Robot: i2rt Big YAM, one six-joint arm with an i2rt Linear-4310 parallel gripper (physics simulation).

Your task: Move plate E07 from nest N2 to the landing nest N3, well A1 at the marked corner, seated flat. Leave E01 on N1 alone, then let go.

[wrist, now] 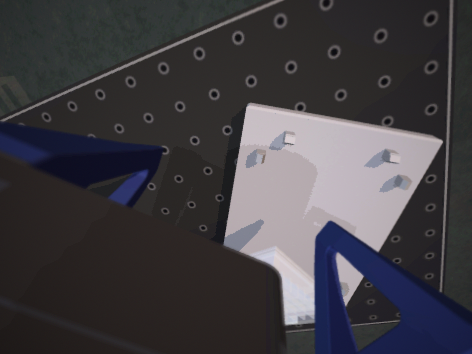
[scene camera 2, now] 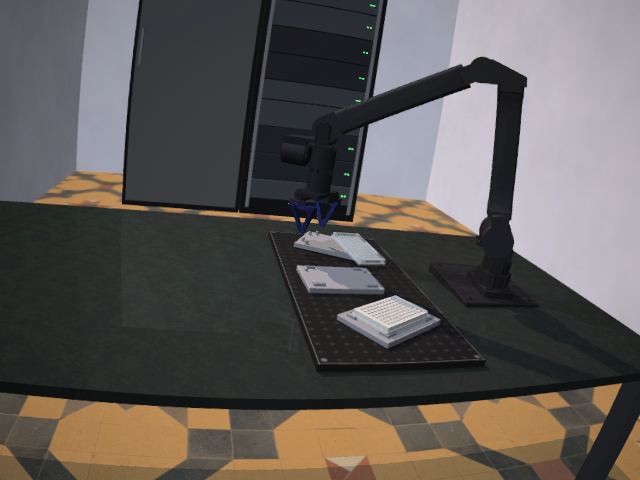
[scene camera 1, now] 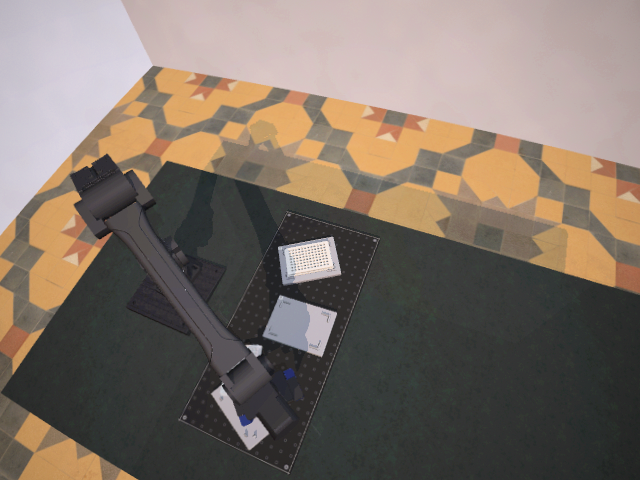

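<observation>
The clear plate, taken as E07, lies askew across one side of the far nest and sticks out past its edge toward the arm's base. It does not sit squarely between the corner posts. My gripper is open and empty above that nest, off to the side of the plate. The middle nest holds no plate. An opaque white plate, taken as E01, sits on the near nest. Plate labels and A1 are unreadable.
All three nests stand on a black perforated board on the dark green table. The arm's base stands beside the board. In scene camera 1 the forearm and wrist cover much of the far nest.
</observation>
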